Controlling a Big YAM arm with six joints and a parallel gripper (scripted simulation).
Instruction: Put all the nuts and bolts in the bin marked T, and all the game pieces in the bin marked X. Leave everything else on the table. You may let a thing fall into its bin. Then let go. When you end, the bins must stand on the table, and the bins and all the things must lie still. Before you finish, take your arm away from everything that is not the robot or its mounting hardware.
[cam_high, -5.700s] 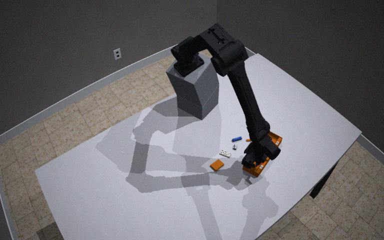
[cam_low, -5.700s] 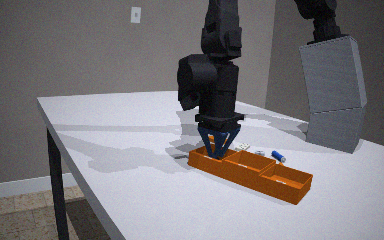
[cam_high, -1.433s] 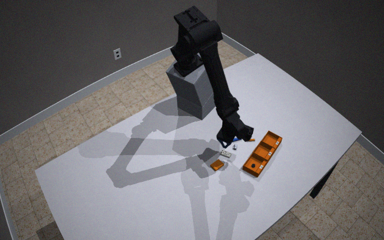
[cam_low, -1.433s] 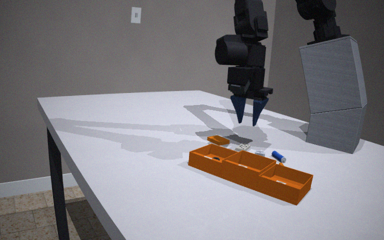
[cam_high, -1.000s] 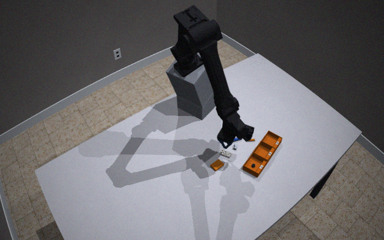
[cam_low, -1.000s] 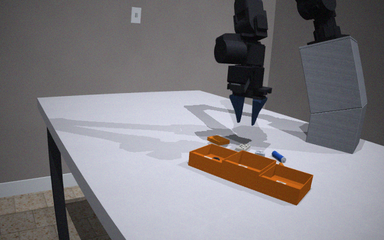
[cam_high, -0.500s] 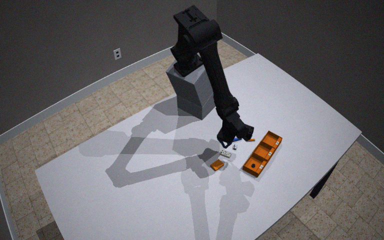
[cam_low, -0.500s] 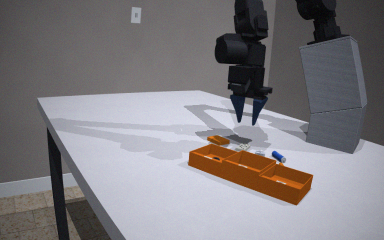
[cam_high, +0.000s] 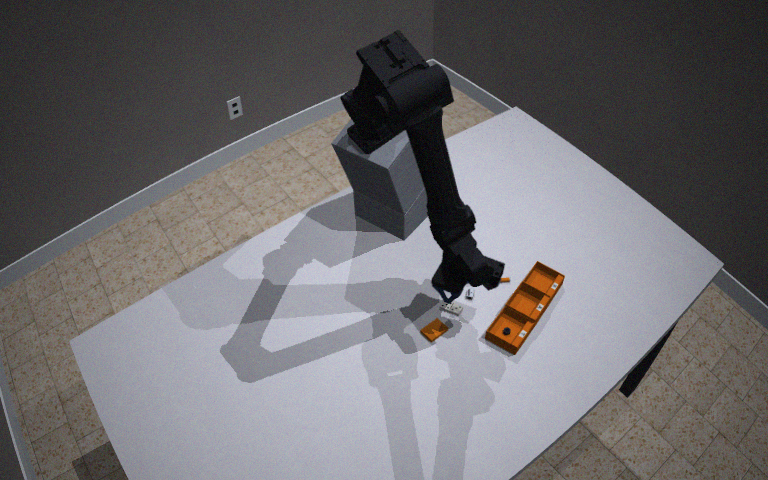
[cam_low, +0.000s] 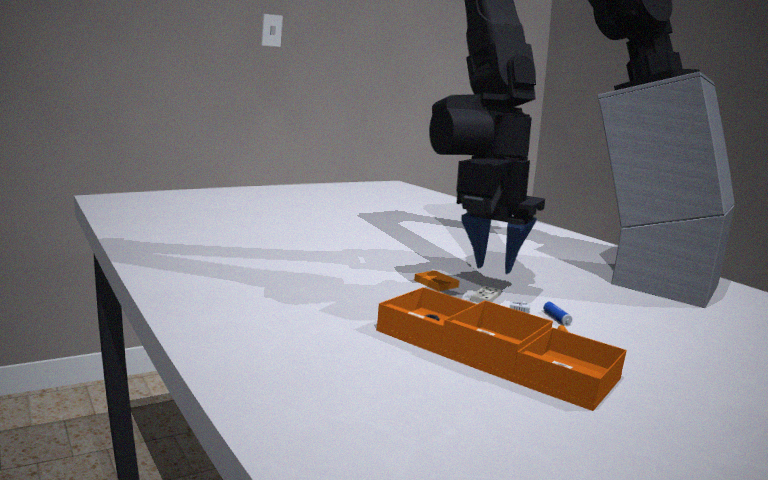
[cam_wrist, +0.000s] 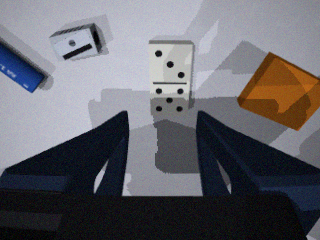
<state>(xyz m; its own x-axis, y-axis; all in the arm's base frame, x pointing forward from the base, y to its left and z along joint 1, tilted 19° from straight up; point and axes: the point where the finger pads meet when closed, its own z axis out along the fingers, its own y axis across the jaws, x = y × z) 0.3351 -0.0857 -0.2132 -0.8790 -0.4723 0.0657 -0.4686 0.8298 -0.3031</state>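
The white domino is 1 cm ahead of my hand and 4 cm below it. From my hand the other things lie so: small silver metal piece (1 cm ahead, 6 cm to the left, 4 cm below); blue battery (3 cm behind, 10 cm to the left, 4 cm below); flat orange block (4 cm ahead, 7 cm to the right, 4 cm below).
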